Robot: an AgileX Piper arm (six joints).
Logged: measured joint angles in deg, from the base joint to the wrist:
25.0, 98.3, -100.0, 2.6, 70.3, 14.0
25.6, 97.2, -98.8, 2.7, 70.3, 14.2
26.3, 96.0, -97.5, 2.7, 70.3, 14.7
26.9, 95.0, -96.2, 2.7, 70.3, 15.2
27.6, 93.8, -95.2, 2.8, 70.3, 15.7
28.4, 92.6, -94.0, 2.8, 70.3, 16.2
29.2, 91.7, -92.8, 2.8, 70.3, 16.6
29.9, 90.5, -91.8, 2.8, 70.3, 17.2
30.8, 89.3, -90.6, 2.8, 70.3, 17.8
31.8, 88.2, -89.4, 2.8, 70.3, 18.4
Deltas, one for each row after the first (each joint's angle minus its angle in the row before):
0.6, -1.1, 1.2, 0.1, 0.0, 0.2
0.7, -1.2, 1.3, 0.0, 0.0, 0.5
0.6, -1.0, 1.3, 0.0, 0.0, 0.5
0.7, -1.2, 1.0, 0.1, 0.0, 0.5
0.8, -1.2, 1.2, 0.0, 0.0, 0.5
0.8, -0.9, 1.2, 0.0, 0.0, 0.4
0.7, -1.2, 1.0, 0.0, 0.0, 0.6
0.9, -1.2, 1.2, 0.0, 0.0, 0.6
1.0, -1.1, 1.2, 0.0, 0.0, 0.6

